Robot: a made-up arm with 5 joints.
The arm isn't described. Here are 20 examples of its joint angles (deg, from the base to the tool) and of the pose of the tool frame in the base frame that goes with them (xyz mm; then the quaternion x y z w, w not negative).
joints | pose
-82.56 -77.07 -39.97 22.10 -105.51 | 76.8 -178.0 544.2 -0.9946 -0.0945 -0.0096 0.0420
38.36 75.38 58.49 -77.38 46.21 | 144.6 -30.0 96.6 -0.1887 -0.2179 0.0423 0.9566
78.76 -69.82 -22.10 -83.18 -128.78 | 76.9 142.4 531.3 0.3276 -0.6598 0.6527 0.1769
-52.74 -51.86 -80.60 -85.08 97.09 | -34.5 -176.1 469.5 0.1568 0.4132 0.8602 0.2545
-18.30 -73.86 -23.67 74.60 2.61 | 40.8 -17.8 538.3 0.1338 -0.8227 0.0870 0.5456
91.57 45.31 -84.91 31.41 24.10 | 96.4 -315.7 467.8 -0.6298 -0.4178 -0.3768 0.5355
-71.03 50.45 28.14 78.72 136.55 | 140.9 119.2 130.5 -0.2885 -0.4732 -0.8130 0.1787
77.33 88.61 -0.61 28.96 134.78 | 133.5 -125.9 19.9 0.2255 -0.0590 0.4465 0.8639
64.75 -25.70 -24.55 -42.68 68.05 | 150.2 -95.0 593.6 0.9061 0.4224 0.0001 0.0256
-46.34 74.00 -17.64 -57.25 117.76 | 310.7 221.6 133.4 -0.4017 -0.5886 0.6923 0.1139
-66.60 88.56 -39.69 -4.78 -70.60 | 221.2 280.4 79.8 0.3665 -0.1334 -0.0545 0.9192
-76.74 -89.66 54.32 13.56 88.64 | 123.0 97.3 437.6 -0.0658 -0.8253 0.5543 0.0849
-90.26 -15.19 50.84 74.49 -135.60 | 99.4 153.6 246.6 -0.1593 -0.0720 -0.4015 0.8990
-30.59 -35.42 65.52 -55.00 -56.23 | 263.1 97.8 326.3 0.5940 -0.5981 -0.1321 0.5216
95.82 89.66 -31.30 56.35 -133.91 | 82.8 -218.5 47.3 0.0747 -0.2005 0.8760 0.4322
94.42 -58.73 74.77 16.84 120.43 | 92.8 -159.0 289.7 -0.4595 0.1320 0.1768 0.8603
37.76 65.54 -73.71 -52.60 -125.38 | 378.8 -210.8 378.1 0.6867 -0.6818 -0.2504 0.0309
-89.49 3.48 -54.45 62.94 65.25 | 102.1 220.6 527.2 0.1471 -0.6121 0.7538 0.1883
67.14 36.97 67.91 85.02 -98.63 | 114.0 -20.7 183.8 -0.2256 0.7315 -0.6403 0.0641
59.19 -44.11 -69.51 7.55 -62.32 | 36.6 115.6 597.3 -0.0511 0.9889 -0.1236 0.0653
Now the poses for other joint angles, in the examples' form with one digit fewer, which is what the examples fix.
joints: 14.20 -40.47 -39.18 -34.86 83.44
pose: 76 9 615 0.720 0.661 0.116 0.178
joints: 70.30 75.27 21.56 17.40 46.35
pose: 141 -100 47 0.176 0.115 -0.226 0.951
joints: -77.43 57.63 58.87 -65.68 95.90
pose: 121 94 107 -0.046 -0.332 0.939 0.078
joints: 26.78 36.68 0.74 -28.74 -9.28
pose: 388 -141 240 -0.083 -0.646 -0.252 0.715
